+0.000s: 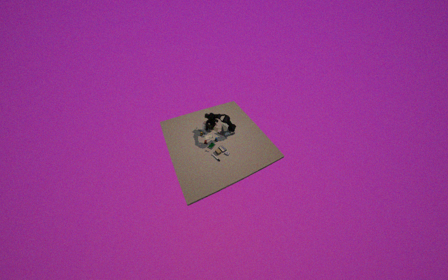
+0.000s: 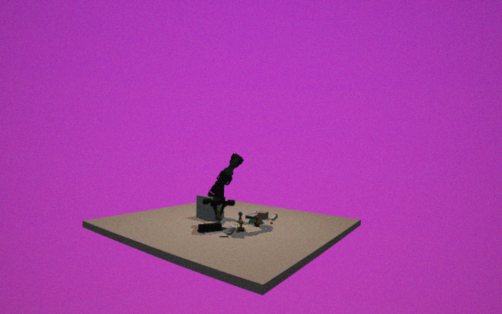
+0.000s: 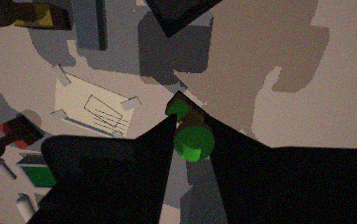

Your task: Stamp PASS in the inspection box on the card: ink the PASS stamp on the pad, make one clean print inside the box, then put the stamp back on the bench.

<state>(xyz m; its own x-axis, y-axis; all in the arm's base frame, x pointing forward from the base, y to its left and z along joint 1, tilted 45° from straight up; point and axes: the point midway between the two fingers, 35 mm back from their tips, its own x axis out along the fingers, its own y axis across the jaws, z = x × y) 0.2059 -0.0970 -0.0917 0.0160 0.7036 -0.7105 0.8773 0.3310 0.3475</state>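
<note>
Now: gripper tip right at the green-knobbed stamp. Also, from my gripper tip: black bar (4 cm ahead, 12 cm to the right, 5 cm below); then white card (10 cm ahead, 8 cm to the left, 6 cm below); then long grey bar (14 cm ahead, 5 cm to the right, 5 cm below).
</note>
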